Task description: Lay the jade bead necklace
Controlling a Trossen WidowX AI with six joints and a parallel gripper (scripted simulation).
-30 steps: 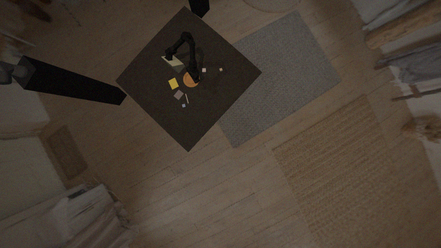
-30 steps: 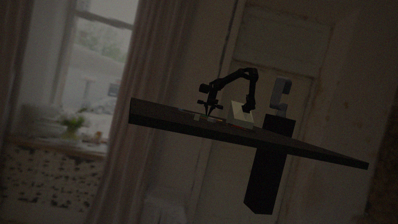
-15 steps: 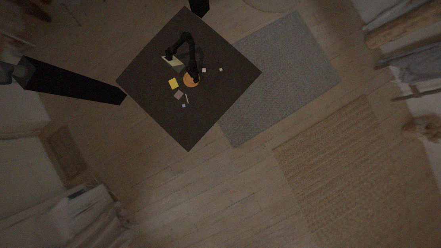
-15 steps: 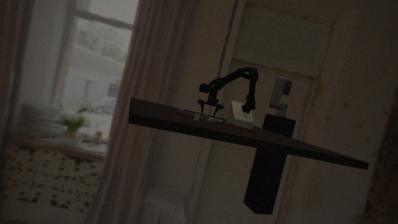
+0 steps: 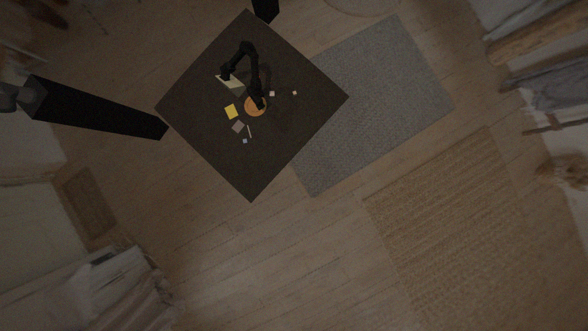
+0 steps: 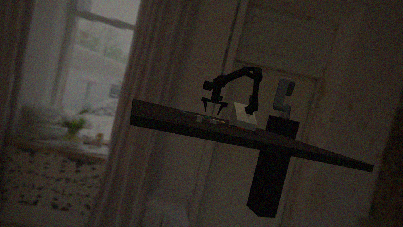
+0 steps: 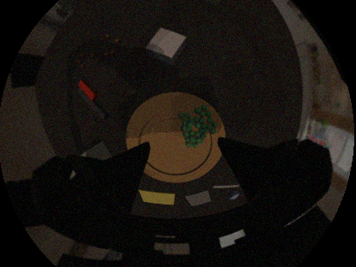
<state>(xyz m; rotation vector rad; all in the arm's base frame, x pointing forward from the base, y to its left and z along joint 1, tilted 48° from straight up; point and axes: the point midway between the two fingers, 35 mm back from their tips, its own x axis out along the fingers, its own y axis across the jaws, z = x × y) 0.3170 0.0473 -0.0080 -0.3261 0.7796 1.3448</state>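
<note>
Now: gripper tip 20 mm past the round bead board, 30 mm to the left of it and 40 mm above it. Also, from my gripper tip: white stick 80 mm ahead, 240 mm to the right, 50 mm below; grey-white block 30 mm ahead, 140 mm to the left, 40 mm below; red item 160 mm behind, 150 mm to the left, 50 mm below.
</note>
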